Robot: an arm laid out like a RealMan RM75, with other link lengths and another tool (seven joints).
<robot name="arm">
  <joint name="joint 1" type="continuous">
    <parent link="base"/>
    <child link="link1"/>
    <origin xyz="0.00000 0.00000 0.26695"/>
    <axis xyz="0 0 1"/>
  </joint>
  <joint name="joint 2" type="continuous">
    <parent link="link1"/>
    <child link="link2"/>
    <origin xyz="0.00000 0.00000 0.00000" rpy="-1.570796 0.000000 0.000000"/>
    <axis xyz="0 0 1"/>
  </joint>
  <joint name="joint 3" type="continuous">
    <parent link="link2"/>
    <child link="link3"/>
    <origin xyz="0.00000 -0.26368 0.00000" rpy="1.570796 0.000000 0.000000"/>
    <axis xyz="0 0 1"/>
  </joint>
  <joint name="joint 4" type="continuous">
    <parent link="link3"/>
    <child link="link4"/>
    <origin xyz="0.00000 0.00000 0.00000" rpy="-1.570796 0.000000 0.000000"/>
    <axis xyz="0 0 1"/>
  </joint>
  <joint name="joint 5" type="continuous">
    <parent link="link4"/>
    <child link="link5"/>
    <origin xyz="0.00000 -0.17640 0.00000" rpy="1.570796 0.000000 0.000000"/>
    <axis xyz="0 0 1"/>
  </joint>
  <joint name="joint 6" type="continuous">
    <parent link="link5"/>
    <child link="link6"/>
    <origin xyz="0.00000 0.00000 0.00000" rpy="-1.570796 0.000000 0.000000"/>
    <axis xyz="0 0 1"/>
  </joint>
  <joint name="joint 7" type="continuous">
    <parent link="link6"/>
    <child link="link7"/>
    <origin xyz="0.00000 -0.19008 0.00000" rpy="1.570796 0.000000 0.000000"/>
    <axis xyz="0 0 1"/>
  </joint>
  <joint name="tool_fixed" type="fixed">
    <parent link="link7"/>
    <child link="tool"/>
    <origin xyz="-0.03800 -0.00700 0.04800" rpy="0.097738 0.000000 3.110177"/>
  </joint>
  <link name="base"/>
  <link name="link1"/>
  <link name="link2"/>
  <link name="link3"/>
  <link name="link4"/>
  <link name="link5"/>
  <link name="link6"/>
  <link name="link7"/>
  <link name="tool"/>
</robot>
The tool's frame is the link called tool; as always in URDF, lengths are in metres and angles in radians. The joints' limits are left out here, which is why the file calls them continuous.
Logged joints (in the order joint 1, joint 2, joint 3, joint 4, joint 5, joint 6, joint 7), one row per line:
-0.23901, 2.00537, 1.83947, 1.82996, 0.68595, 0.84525, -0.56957
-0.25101, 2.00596, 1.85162, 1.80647, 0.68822, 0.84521, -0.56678
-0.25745, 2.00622, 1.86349, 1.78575, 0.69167, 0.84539, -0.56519
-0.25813, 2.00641, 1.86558, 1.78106, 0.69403, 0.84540, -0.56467
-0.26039, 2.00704, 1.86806, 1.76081, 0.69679, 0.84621, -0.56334
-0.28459, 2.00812, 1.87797, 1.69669, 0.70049, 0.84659, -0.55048
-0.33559, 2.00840, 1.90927, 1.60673, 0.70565, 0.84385, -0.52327
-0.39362, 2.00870, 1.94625, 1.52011, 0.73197, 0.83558, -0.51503
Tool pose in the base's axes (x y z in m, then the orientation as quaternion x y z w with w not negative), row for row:
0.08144, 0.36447, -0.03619, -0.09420, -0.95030, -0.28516, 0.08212
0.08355, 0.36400, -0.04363, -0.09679, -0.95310, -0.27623, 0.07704
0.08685, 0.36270, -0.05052, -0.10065, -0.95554, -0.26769, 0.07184
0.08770, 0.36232, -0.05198, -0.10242, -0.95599, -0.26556, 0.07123
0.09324, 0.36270, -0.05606, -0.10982, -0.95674, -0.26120, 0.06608
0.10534, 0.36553, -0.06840, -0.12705, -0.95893, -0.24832, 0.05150
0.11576, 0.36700, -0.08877, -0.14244, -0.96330, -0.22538, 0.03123
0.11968, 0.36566, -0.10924, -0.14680, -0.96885, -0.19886, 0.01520
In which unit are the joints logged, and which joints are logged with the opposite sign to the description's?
The joints are logged in radians. Opposite sign: joint 1, joint 3, joint 4.
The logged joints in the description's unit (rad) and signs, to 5 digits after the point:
0.23901, 2.00537, -1.83947, -1.82996, 0.68595, 0.84525, -0.56957
0.25101, 2.00596, -1.85162, -1.80647, 0.68822, 0.84521, -0.56678
0.25745, 2.00622, -1.86349, -1.78575, 0.69167, 0.84539, -0.56519
0.25813, 2.00641, -1.86558, -1.78106, 0.69403, 0.84540, -0.56467
0.26039, 2.00704, -1.86806, -1.76081, 0.69679, 0.84621, -0.56334
0.28459, 2.00812, -1.87797, -1.69669, 0.70049, 0.84659, -0.55048
0.33559, 2.00840, -1.90927, -1.60673, 0.70565, 0.84385, -0.52327
0.39362, 2.00870, -1.94625, -1.52011, 0.73197, 0.83558, -0.51503

